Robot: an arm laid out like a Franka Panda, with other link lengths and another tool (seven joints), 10 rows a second.
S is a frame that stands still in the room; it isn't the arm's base.
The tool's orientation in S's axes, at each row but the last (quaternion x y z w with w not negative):
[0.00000 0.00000 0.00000 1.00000]
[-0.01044 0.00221 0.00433 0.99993]
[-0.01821 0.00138 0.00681 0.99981]
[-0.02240 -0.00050 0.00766 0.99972]
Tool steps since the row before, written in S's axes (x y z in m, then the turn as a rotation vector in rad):
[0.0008 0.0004 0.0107 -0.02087 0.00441 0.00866]
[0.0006 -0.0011 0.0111 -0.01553 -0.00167 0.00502]
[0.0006 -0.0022 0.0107 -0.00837 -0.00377 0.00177]
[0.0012 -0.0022 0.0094 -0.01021 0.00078 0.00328]
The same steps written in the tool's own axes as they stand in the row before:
[0.0008 0.0004 0.0107 -0.02087 0.00441 0.00866]
[0.0005 -0.0013 0.0111 -0.01557 -0.00164 0.00492]
[0.0005 -0.0026 0.0106 -0.00843 -0.00372 0.00161]
[0.0012 -0.0026 0.0093 -0.01019 0.00079 0.00333]

